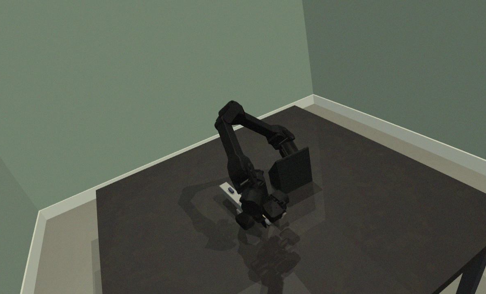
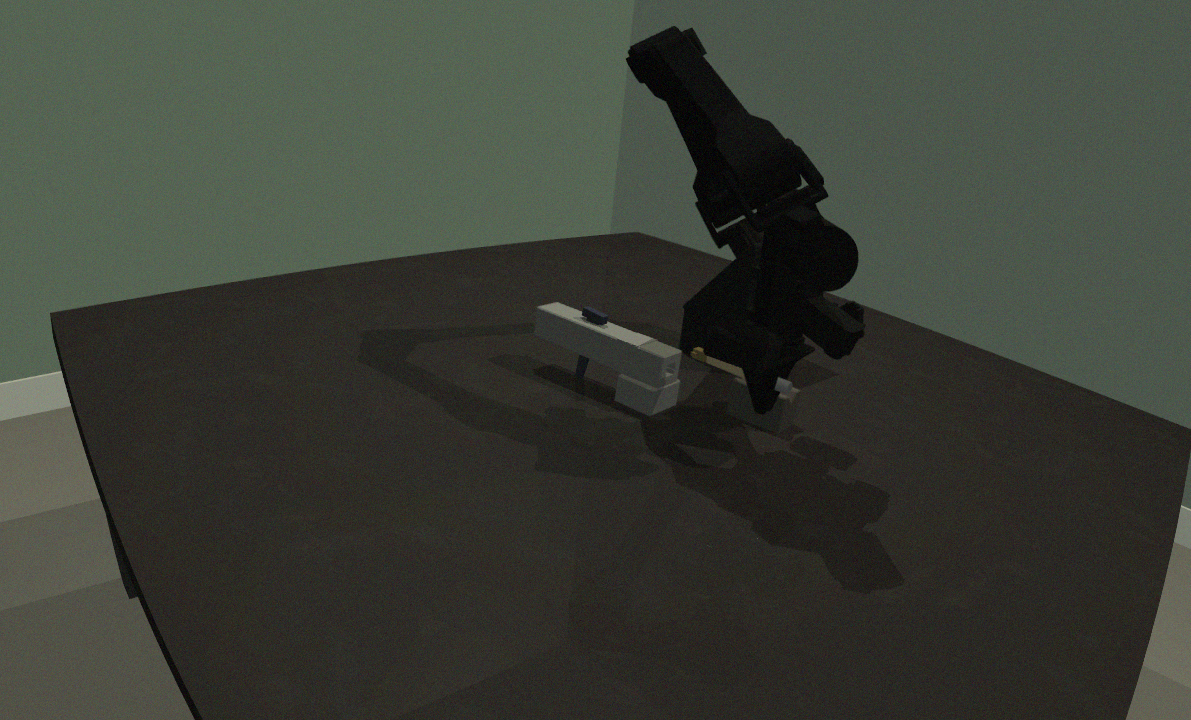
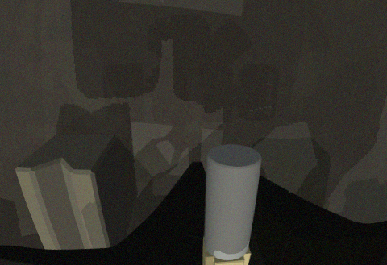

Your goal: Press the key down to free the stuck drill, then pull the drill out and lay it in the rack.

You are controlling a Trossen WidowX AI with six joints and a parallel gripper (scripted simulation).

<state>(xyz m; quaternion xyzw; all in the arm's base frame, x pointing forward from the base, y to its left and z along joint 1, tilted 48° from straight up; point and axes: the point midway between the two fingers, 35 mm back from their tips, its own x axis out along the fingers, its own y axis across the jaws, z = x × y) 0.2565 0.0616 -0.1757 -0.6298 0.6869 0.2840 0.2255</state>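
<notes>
Right now the rack block is 70 mm behind my gripper tip, 40 mm to the right of it and 20 mm below it. From my gripper tip the other things lie so: dark blue t-shaped peg (230 mm to the right, 10 mm ahead, 10 mm above); then pale housing (200 mm to the right, 10 mm ahead).
</notes>
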